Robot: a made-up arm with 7 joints. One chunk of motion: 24 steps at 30 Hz.
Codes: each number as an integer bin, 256 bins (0 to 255) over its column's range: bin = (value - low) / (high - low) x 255, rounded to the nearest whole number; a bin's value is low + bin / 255 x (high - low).
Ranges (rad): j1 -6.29..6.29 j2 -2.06..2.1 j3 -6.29..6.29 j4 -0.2..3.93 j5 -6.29..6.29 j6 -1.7..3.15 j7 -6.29..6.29
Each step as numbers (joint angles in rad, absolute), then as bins.
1 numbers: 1.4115 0.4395 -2.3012 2.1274 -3.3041 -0.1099 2.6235
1 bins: 156 153 81 144 61 84 181
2 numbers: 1.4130 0.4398 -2.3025 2.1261 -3.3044 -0.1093 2.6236
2 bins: 156 153 81 144 61 84 181
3 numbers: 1.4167 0.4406 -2.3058 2.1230 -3.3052 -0.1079 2.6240
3 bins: 156 153 81 143 61 84 181
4 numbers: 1.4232 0.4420 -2.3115 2.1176 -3.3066 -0.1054 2.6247
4 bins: 156 153 81 143 60 84 181
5 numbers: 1.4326 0.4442 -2.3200 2.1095 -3.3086 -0.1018 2.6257
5 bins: 157 154 80 143 60 84 181
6 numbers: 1.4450 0.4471 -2.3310 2.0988 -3.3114 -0.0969 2.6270
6 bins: 157 154 80 142 60 84 181
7 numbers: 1.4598 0.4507 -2.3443 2.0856 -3.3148 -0.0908 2.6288
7 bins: 157 154 80 141 60 85 181
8 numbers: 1.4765 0.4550 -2.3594 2.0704 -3.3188 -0.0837 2.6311
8 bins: 157 154 80 140 60 85 181
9 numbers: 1.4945 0.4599 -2.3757 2.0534 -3.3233 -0.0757 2.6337
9 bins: 158 154 79 139 60 85 181
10 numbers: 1.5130 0.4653 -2.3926 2.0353 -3.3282 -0.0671 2.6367
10 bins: 158 155 79 138 60 86 181
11 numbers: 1.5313 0.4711 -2.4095 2.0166 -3.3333 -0.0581 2.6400
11 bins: 159 155 79 137 60 86 181
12 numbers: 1.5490 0.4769 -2.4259 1.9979 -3.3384 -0.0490 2.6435
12 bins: 159 156 78 136 60 87 181
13 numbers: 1.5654 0.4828 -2.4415 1.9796 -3.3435 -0.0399 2.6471
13 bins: 159 156 78 135 60 87 181
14 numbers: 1.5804 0.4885 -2.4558 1.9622 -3.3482 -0.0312 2.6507
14 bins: 160 156 78 134 60 88 181
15 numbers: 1.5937 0.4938 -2.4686 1.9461 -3.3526 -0.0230 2.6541
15 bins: 160 157 77 133 60 88 181
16 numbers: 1.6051 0.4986 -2.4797 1.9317 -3.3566 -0.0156 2.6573
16 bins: 160 157 77 132 59 89 181
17 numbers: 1.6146 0.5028 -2.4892 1.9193 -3.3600 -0.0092 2.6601
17 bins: 160 157 77 131 59 89 181
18 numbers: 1.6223 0.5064 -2.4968 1.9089 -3.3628 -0.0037 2.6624
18 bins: 160 157 77 130 59 89 181
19 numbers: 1.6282 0.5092 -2.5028 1.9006 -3.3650 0.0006 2.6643
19 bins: 161 157 77 130 59 89 182
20 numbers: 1.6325 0.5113 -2.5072 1.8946 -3.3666 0.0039 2.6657
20 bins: 161 158 77 129 59 90 182
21 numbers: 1.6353 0.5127 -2.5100 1.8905 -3.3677 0.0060 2.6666
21 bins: 161 158 77 129 59 90 182
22 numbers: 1.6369 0.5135 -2.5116 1.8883 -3.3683 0.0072 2.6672
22 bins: 161 158 77 129 59 90 182
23 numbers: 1.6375 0.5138 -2.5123 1.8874 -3.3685 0.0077 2.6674
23 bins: 161 158 77 129 59 90 182
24 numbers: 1.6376 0.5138 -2.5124 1.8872 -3.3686 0.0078 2.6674
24 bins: 161 158 77 129 59 90 182
